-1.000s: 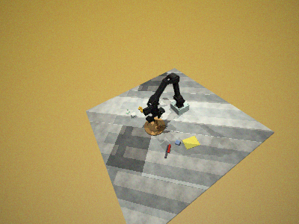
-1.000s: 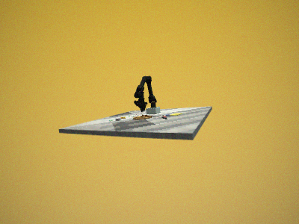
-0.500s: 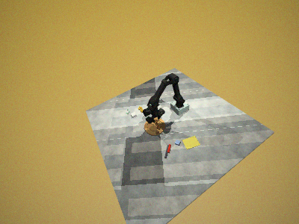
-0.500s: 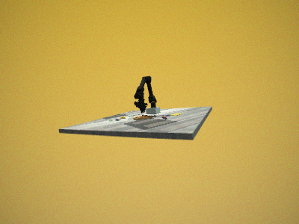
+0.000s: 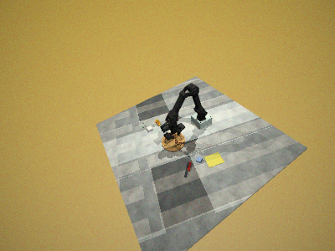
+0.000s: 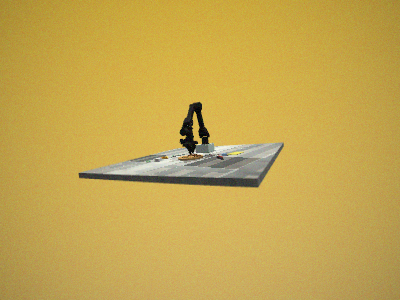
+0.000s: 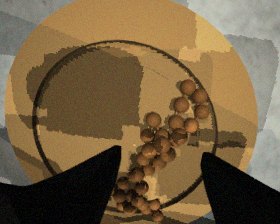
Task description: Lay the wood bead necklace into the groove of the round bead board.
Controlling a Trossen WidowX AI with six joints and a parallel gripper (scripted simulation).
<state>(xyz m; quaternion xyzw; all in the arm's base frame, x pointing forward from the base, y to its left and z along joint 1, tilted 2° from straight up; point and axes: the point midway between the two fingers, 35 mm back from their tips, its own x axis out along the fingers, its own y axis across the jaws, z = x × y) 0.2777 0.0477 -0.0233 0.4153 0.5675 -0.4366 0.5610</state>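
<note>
The round bead board is 30 mm ahead of my gripper tip, 10 mm to the left of it and 20 mm below it. The rest, counted from my gripper tip: thin grey stick 90 mm behind, 140 mm to the left, 30 mm below; then small blue block 70 mm behind, 260 mm to the left, 20 mm below; then grey piece 170 mm ahead, 220 mm to the right, 20 mm below.
</note>
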